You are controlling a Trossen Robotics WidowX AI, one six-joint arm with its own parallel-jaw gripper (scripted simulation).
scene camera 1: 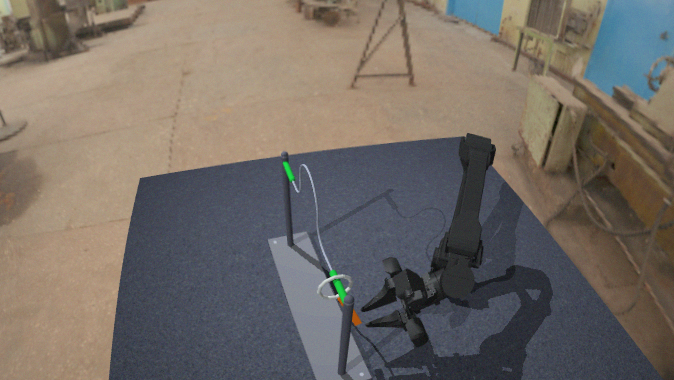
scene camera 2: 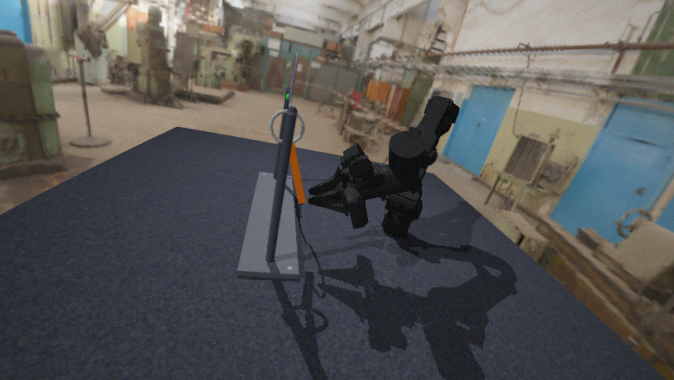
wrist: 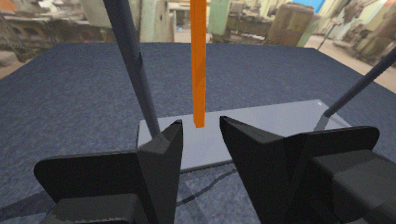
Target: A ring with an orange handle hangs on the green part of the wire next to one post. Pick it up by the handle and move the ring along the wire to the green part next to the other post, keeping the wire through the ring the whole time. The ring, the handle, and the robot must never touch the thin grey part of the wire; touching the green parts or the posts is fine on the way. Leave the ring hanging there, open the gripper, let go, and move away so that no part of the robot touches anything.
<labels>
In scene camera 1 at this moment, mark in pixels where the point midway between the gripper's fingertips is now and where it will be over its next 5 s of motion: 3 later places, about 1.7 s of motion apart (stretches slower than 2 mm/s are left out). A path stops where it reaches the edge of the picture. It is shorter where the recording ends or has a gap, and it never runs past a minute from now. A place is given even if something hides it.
My gripper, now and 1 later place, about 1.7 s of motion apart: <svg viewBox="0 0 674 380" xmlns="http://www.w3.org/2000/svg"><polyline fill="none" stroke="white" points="363,318 389,305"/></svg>
</labels>
